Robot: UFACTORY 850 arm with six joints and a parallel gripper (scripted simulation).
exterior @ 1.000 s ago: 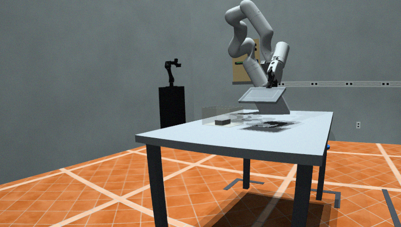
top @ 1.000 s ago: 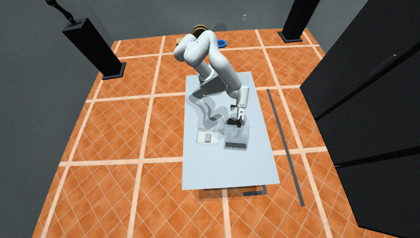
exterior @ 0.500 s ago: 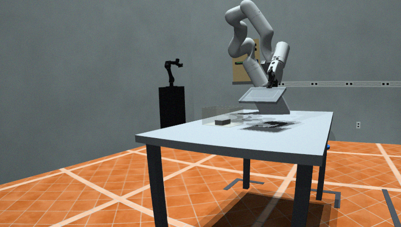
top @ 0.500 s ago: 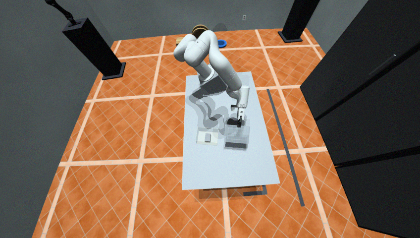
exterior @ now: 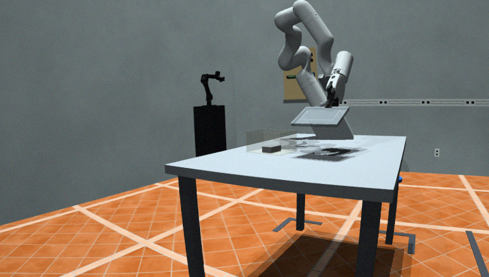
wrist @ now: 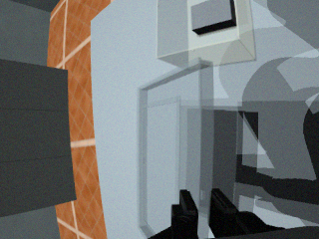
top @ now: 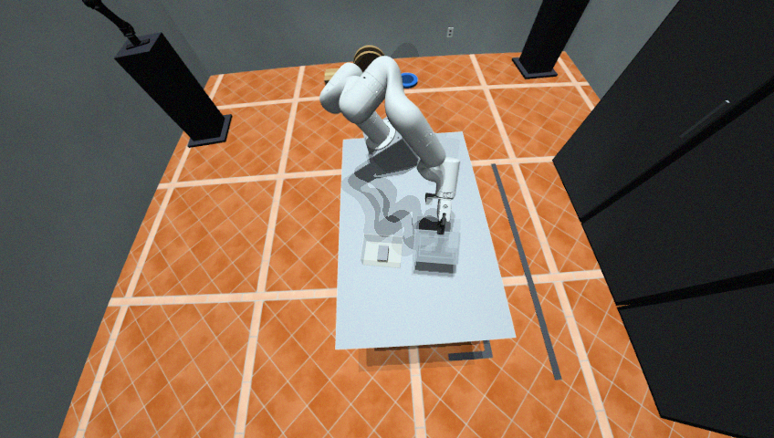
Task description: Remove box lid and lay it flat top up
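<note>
Right now my hand is 70 mm short of the lid, 40 mm above it and 30 mm to the left of it. Also, from my hand: clear box 280 mm to the right, 160 mm below, 10 mm ahead.
</note>
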